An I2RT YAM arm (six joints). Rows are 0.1 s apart.
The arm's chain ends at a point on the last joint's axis. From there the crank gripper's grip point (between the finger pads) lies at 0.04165 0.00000 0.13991 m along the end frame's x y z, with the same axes.
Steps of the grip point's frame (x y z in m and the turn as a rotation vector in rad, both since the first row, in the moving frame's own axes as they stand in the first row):
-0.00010 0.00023 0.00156 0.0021 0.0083 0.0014
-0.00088 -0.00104 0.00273 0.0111 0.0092 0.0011
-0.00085 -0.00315 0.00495 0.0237 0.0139 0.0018
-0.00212 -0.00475 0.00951 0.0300 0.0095 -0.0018
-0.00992 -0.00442 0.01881 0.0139 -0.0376 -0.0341
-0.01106 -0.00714 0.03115 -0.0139 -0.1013 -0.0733
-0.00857 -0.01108 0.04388 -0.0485 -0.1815 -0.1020
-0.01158 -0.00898 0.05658 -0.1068 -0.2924 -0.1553
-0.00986 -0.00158 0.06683 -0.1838 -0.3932 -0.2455
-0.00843 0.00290 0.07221 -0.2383 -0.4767 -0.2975
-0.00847 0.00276 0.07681 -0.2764 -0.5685 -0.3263
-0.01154 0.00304 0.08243 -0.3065 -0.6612 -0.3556
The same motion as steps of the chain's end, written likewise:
-0.00126 0.00046 0.00191 0.0021 0.0083 0.0014
-0.00217 0.00046 0.00313 0.0111 0.0092 0.0011
-0.00279 0.00008 0.00558 0.0237 0.0139 0.0018
-0.00344 -0.00048 0.00998 0.0300 0.0095 -0.0018
-0.00458 -0.00114 0.01737 0.0139 -0.0376 -0.0341
0.00333 -0.00658 0.02765 -0.0139 -0.1013 -0.0733
0.01719 -0.01507 0.03873 -0.0485 -0.1815 -0.1020
0.02962 -0.02107 0.05101 -0.1068 -0.2924 -0.1553
0.04419 -0.02452 0.06311 -0.1838 -0.3932 -0.2455
0.05577 -0.02868 0.07139 -0.2383 -0.4767 -0.2975
0.06706 -0.03583 0.08007 -0.2764 -0.5685 -0.3263
0.07505 -0.04162 0.09083 -0.3065 -0.6612 -0.3556

